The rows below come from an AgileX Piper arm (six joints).
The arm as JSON. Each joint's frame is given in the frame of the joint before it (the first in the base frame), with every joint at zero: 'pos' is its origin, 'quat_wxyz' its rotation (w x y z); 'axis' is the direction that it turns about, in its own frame. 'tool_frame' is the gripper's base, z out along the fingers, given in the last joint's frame.
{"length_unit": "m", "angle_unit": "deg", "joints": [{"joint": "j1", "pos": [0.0, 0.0, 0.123], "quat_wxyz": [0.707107, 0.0, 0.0, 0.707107], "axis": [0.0, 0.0, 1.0]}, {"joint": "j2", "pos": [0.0, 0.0, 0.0], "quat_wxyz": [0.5, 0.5, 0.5, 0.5], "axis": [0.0, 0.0, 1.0]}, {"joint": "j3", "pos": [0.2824, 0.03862, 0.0], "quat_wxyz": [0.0, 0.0, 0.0, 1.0], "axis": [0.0, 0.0, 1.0]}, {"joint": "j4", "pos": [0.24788, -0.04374, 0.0], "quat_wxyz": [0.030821, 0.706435, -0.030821, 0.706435], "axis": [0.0, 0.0, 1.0]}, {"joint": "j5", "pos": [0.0, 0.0, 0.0], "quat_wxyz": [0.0, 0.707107, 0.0, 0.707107], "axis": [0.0, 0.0, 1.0]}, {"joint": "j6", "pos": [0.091, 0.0, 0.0], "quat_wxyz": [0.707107, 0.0, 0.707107, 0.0], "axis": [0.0, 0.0, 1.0]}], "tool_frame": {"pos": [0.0, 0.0, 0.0], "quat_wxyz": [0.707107, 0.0, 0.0, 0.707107]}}
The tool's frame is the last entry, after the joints.
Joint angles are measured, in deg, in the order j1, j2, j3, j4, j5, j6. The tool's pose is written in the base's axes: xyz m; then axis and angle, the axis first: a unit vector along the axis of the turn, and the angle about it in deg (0 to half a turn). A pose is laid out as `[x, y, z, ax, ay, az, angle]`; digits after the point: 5 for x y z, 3 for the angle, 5 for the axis.
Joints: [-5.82 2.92 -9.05 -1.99 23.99 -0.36]
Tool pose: [0.05005, -0.00639, 0.22568, 0.03733, 0.99734, -0.06254, 103.132]
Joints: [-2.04 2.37 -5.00 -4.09 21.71 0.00]
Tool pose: [0.05318, -0.00430, 0.20627, -0.00506, 0.99859, -0.05288, 104.234]
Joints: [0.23 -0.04 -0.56 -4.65 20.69 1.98]
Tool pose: [0.05284, -0.00239, 0.18417, -0.01171, 0.99952, -0.02864, 105.086]
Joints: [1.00 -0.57 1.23 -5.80 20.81 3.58]
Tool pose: [0.05290, -0.00234, 0.17405, -0.01138, 0.99966, -0.02346, 106.407]
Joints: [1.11 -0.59 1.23 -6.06 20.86 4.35]
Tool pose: [0.05286, -0.00240, 0.17401, -0.00710, 0.99977, -0.02014, 106.416]
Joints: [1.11 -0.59 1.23 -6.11 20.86 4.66]
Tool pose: [0.05286, -0.00243, 0.17401, -0.00469, 0.99982, -0.01858, 106.410]
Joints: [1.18 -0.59 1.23 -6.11 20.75 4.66]
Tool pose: [0.05292, -0.00234, 0.17418, -0.00538, 0.99982, -0.01805, 106.299]
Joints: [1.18 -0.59 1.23 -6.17 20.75 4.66]
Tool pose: [0.05292, -0.00238, 0.17418, -0.00573, 0.99981, -0.01860, 106.298]
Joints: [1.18 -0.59 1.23 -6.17 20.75 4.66]
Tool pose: [0.05292, -0.00238, 0.17418, -0.00573, 0.99981, -0.01860, 106.298]
